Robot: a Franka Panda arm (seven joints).
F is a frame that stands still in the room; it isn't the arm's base.
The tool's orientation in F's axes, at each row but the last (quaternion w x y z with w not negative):
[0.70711, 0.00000, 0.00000, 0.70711]
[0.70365, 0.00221, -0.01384, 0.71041]
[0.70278, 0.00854, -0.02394, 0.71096]
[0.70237, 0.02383, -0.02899, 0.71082]
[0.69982, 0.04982, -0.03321, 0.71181]
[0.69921, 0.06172, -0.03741, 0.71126]
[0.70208, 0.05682, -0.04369, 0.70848]
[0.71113, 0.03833, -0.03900, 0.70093]
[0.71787, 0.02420, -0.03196, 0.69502]
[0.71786, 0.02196, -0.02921, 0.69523]
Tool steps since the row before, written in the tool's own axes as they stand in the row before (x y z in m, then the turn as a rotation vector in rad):
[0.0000, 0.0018, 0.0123, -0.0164, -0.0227, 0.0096]
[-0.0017, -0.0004, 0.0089, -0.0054, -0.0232, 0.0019]
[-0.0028, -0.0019, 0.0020, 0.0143, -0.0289, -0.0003]
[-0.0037, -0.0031, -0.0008, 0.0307, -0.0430, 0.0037]
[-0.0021, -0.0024, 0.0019, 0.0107, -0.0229, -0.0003]
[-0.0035, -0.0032, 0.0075, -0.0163, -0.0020, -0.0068]
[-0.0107, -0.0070, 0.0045, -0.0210, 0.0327, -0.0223]
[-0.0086, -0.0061, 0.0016, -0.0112, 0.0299, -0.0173]
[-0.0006, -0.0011, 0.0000, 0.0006, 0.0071, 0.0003]
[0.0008, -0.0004, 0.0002, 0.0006, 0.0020, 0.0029]
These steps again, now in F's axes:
[-0.0018, 0.0000, 0.0123, 0.0227, -0.0164, 0.0096]
[0.0003, -0.0019, 0.0089, 0.0232, -0.0052, 0.0022]
[0.0019, -0.0029, 0.0019, 0.0287, 0.0146, 0.0010]
[0.0032, -0.0036, -0.0010, 0.0426, 0.0308, 0.0063]
[0.0025, -0.0023, 0.0016, 0.0227, 0.0111, 0.0004]
[0.0035, -0.0044, 0.0068, 0.0020, -0.0151, -0.0091]
[0.0072, -0.0112, 0.0028, -0.0330, -0.0180, -0.0245]
[0.0060, -0.0088, 0.0007, -0.0300, -0.0088, -0.0184]
[0.0011, -0.0006, 0.0000, -0.0071, 0.0008, 0.0003]
[0.0004, 0.0008, 0.0003, -0.0020, 0.0005, 0.0029]

